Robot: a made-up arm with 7 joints.
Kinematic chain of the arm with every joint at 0, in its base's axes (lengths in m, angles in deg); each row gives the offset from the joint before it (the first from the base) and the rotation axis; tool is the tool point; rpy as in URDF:
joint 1: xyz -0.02 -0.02 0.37 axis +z
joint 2: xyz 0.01 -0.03 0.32 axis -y
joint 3: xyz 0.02 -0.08 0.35 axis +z
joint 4: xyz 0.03 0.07 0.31 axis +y
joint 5: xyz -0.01 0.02 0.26 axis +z
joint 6: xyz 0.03 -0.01 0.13 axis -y
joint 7: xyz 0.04 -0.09 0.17 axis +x
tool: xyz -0.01 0 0 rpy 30.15 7.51 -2.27
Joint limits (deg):
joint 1: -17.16..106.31
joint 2: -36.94..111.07
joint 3: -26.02..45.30
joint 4: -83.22..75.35
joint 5: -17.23..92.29
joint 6: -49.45..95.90
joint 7: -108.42..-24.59
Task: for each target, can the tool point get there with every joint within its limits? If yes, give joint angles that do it. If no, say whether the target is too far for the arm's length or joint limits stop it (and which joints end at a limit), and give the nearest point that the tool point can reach.
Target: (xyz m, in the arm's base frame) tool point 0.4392 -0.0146 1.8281
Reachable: yes | joints 8.20 -18.40 -11.67 -13.48 30.26 -16.51 -44.88
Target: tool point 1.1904 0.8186 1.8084
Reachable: no: too far | nearest point 0.7668 0.5251 1.4754 | short by 0.614 m
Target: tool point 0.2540 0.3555 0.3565
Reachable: no: joint limits stop it (at a limit: joint 2, joint 4, joint 6) | nearest point 0.4588 0.6362 0.8279 | short by 0.586 m
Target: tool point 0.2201 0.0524 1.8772
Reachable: yes | joints 39.08 -15.17 -8.58 -21.03 6.71 1.20 -87.33
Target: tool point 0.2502 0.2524 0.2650
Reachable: no: joint limits stop it (at a limit: joint 1, joint 2, joint 4, joint 5) | nearest point 0.3520 -0.2929 0.1786 | short by 0.561 m
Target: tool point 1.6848 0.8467 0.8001
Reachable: no: too far | nearest point 0.8945 0.4449 1.0333 | short by 0.917 m
